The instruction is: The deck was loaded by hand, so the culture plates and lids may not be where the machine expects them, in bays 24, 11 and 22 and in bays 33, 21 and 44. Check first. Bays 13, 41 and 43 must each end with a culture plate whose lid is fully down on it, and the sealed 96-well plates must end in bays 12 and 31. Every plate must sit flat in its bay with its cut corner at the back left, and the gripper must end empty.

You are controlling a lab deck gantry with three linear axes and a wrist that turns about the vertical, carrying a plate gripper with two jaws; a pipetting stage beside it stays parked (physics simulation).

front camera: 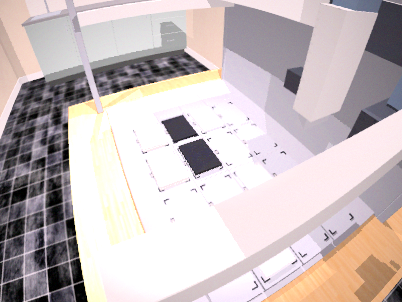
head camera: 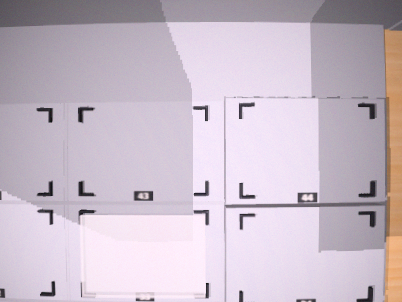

Scene:
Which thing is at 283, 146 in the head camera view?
A bay 44.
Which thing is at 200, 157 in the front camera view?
A black lid.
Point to a pale lid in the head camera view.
At 117, 250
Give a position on a grey wall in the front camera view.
259, 48

